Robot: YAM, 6 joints.
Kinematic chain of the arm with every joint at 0, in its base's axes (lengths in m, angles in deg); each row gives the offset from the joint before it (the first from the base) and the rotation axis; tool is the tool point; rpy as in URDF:
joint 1: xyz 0 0 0.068 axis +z
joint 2: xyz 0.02 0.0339 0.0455 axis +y
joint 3: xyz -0.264 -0.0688 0 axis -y
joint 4: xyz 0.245 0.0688 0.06 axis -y
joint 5: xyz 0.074 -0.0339 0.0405 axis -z
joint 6: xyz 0.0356 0 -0.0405 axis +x
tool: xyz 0 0 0 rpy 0 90 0
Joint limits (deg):
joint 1: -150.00..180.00
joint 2: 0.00..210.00
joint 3: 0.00..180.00
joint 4: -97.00..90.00
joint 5: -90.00..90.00
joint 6: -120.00..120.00
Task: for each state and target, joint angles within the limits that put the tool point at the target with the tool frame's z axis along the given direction. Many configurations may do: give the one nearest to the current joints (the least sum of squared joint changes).
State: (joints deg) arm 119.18 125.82 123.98 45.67 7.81 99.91
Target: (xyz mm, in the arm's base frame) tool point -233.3 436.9 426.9 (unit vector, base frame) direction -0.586 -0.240 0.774
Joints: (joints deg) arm 115.50 153.09 160.83 79.62 -39.21 99.91
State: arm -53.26 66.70 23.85 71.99 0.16 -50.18
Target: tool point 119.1 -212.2 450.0 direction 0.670 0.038 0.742
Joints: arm -65.96 76.77 59.06 89.90 -38.84 -50.18
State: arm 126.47 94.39 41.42 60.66 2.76 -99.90
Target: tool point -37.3 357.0 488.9 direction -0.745 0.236 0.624
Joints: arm 91.77 100.80 92.84 75.42 -47.50 -99.90
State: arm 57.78 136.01 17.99 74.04 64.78 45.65
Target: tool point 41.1 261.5 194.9 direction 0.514 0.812 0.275
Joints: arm 84.40 92.37 20.25 89.89 25.63 45.65
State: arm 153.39 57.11 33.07 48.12 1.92 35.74
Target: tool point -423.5 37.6 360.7 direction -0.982 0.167 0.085
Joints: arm 175.34 99.78 80.94 23.73 4.98 35.74
